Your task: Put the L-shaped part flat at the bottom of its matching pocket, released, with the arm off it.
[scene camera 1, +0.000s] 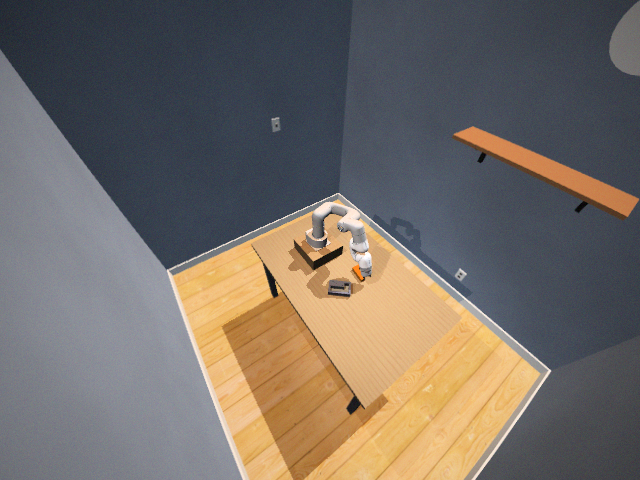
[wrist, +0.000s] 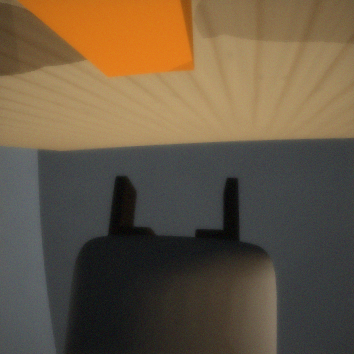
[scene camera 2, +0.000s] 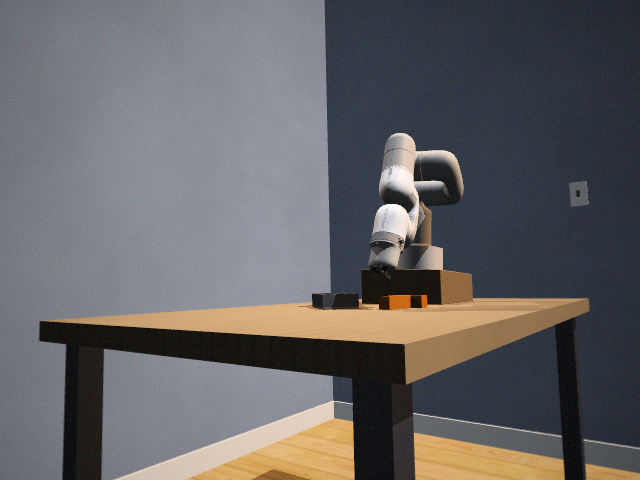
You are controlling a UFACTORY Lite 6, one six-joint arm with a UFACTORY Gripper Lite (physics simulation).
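Seen in the pictures: end effector, tool point: (scene camera 1: pixel 366 276) (wrist: pixel 175 208) (scene camera 2: pixel 380 275); arm's base, origin of the base link: (scene camera 1: pixel 318 242) (scene camera 2: pixel 417 271).
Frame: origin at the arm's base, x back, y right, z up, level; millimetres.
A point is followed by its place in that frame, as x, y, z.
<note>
The orange L-shaped part (scene camera 1: pixel 357 271) {-319, -81, -62} (scene camera 2: pixel 398 302) {-354, -94, -78} (wrist: pixel 145 40) {-362, -81, -63} lies on the table (scene camera 1: pixel 387 335) {-728, 71, -93} (scene camera 2: pixel 232 324) {-826, -22, -93} (wrist: pixel 280 107) {-600, -127, -93}, partly hidden by the arm in the first scene view. In the wrist view one end of it shows at the top. The dark block with the pocket (scene camera 1: pixel 339 295) {-373, 123, -81} (scene camera 2: pixel 343 300) {-382, 37, -72} lies beside it, apart from it; its recess shows in the first scene view. My gripper (scene camera 2: pixel 380 273) {-404, -74, -15} (wrist: pixel 176 179) {-404, -74, -15} is open and empty, tilted, with its fingers above the table and apart from the part. In the first scene view its fingers are too small to tell.
The arm's base stands on a dark-sided box (scene camera 1: pixel 327 258) {-123, 16, -46} (scene camera 2: pixel 455 287) {-24, -123, -49} behind the part and the block. A wall shelf (scene camera 1: pixel 547 170) is high on the right wall in the first scene view.
</note>
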